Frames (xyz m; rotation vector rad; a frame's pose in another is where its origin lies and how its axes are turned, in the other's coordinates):
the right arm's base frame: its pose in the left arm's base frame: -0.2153 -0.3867 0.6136 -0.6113 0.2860 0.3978
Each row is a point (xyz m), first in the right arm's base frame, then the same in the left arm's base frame.
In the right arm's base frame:
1: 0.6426 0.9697 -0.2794
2: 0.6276 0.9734 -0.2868
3: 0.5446 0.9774 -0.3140
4: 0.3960 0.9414 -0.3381
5: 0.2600 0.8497 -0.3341
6: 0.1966 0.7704 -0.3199
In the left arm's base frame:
1: -0.1137 0.3460 -0.3267
2: -0.1297 0.3401 -0.3287
3: -0.2088 0.3038 -0.3211
4: -0.3280 0.2214 -0.2666
5: -0.4075 0.1179 -0.1672
6: -0.4266 0.0497 -0.0931

